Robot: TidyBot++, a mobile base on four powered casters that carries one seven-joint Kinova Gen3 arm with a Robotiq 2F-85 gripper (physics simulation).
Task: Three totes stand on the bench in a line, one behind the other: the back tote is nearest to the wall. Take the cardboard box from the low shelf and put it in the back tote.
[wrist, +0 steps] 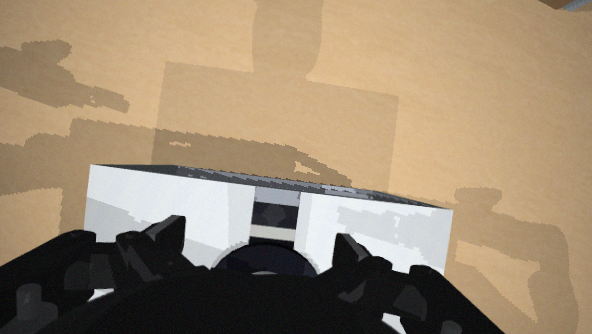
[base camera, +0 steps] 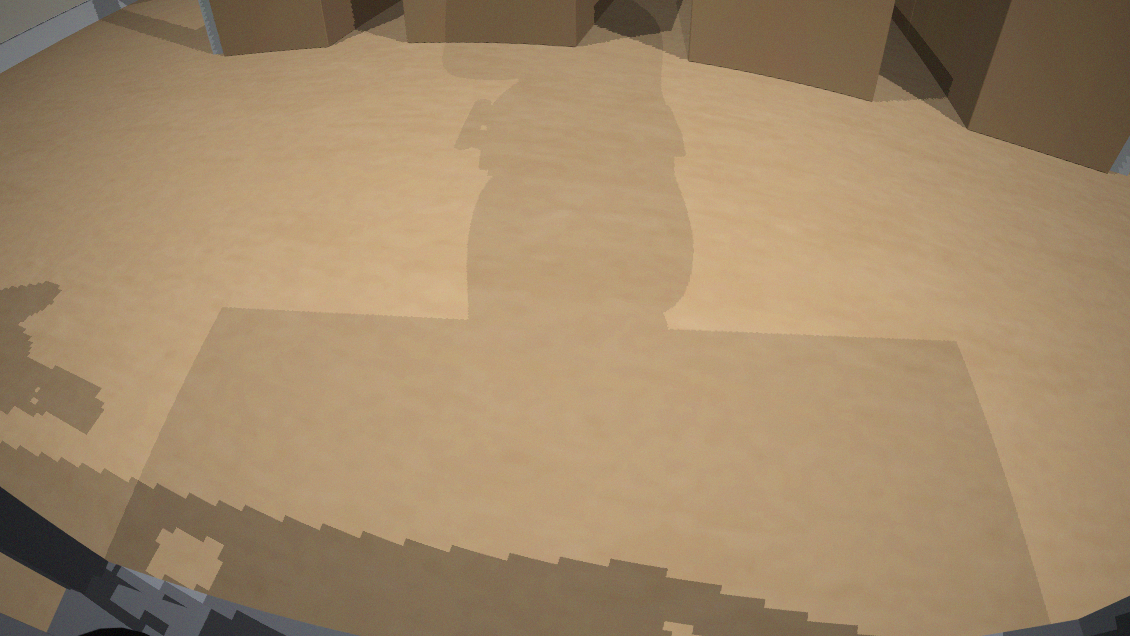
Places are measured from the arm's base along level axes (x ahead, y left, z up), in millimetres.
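Pixels of known places: gripper, fingertip midpoint: (wrist: 260, 241).
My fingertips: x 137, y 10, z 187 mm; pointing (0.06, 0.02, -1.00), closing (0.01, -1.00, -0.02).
Observation:
Behind a point stands the place of what it marks.
Brown, cardboard-coloured box faces show along the top edge of the base camera view: one at the left (base camera: 272, 23) @[x 1099, y 634, z -335 mm], one near the middle (base camera: 506, 22) @[x 1010, y 165, z -357 mm], one right of the middle (base camera: 782, 39) @[x 932, y -242, z -329 mm] and one at the far right (base camera: 1051, 86) @[x 849, y -671, z -285 mm]. Their tops are cut off, and I cannot tell which is the task's box or whether it is among them. My gripper (wrist: 260, 241) @[x 137, y 10, z 187 mm] is open in the wrist view, with its two black fingers apart over the robot's own white base and no object between them. The bench and the three totes do not show in either view.
Thin blue-grey posts stand beside the brown faces, at the left (base camera: 209, 27) @[x 1158, y 832, z -331 mm] and at the right edge (base camera: 1121, 158) @[x 831, y -872, z -369 mm]. A pale wall strip (base camera: 47, 43) @[x 1682, y 2029, z -384 mm] shows at the upper left. Shadows of the robot lie on the wood-coloured floor (base camera: 830, 221) @[x 578, y -219, z -396 mm] (wrist: 450, 65) @[x 545, y -465, z -396 mm].

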